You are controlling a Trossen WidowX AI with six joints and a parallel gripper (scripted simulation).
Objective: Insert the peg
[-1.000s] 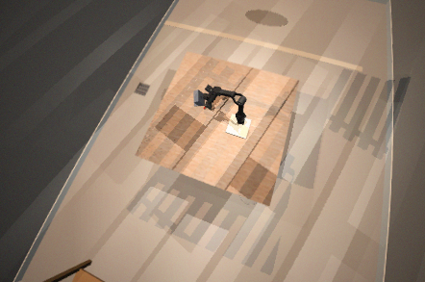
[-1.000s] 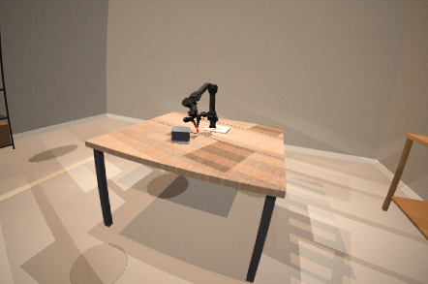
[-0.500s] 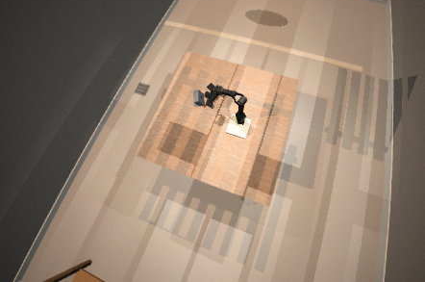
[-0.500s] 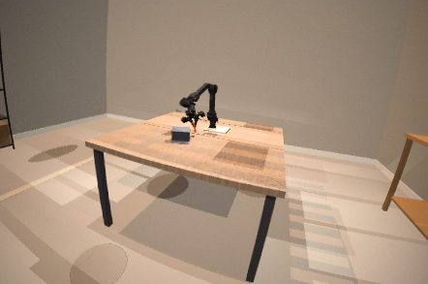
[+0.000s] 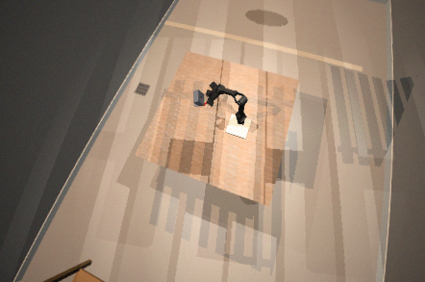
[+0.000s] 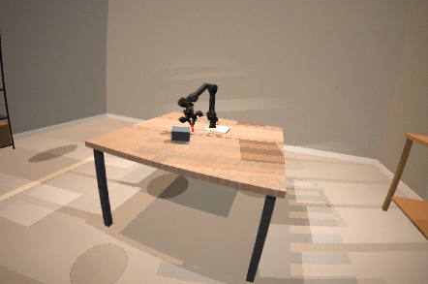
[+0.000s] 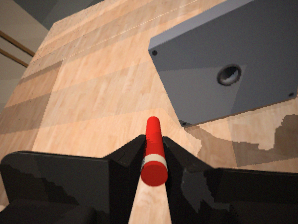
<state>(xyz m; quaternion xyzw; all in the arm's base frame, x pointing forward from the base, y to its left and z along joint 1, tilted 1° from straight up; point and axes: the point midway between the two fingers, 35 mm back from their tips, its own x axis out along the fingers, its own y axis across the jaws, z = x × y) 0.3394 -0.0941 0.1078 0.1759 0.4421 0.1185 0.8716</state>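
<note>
Right now my gripper tip is 10 cm short of the grey sloped panel, 5 cm to the left of it and 4 cm above it. The rest, counted from my gripper tip: red round peg 1 cm behind, 1 cm to the right, 1 cm above.
</note>
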